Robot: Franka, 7 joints.
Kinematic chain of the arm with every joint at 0, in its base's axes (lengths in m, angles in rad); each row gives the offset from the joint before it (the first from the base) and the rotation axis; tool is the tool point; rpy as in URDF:
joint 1: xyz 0 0 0.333 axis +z
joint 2: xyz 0 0 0 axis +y
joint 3: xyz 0 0 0.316 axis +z
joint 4: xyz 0.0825 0 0 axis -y
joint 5: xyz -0.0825 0 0.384 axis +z
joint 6: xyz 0 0 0 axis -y
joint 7: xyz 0.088 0 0 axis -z
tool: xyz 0 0 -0.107 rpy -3.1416 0 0
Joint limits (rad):
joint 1: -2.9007..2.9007
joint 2: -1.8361..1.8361
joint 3: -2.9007..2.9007
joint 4: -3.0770..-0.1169
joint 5: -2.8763..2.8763
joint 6: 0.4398..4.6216
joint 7: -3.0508..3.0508
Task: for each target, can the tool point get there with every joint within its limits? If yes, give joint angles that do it. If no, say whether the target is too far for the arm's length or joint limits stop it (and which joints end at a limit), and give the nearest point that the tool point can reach.
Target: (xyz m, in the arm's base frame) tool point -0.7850 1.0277 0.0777
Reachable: no: too far | nearest point -0.5109 0.6688 0.1668 | short by 0.460 m
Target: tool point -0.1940 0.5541 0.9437
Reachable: yes | joints -1.8622 -0.5054 -1.9371 -0.7405 2.3504 2.3357 0.9199
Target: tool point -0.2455 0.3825 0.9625
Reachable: yes | joints 2.3169 0.9160 -2.2904 -0.3737 -1.1979 1.2939 0.8197
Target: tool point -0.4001 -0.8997 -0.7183
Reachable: no: too far | nearest point -0.2488 -0.5596 -0.2466 | short by 0.601 m
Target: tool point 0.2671 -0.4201 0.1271
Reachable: yes | joints 0.2475 1.2129 -0.9488 -2.2266 -1.5387 1.8872 -1.3201
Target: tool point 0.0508 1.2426 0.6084
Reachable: no: too far | nearest point 0.0342 0.8369 0.5185 | short by 0.416 m
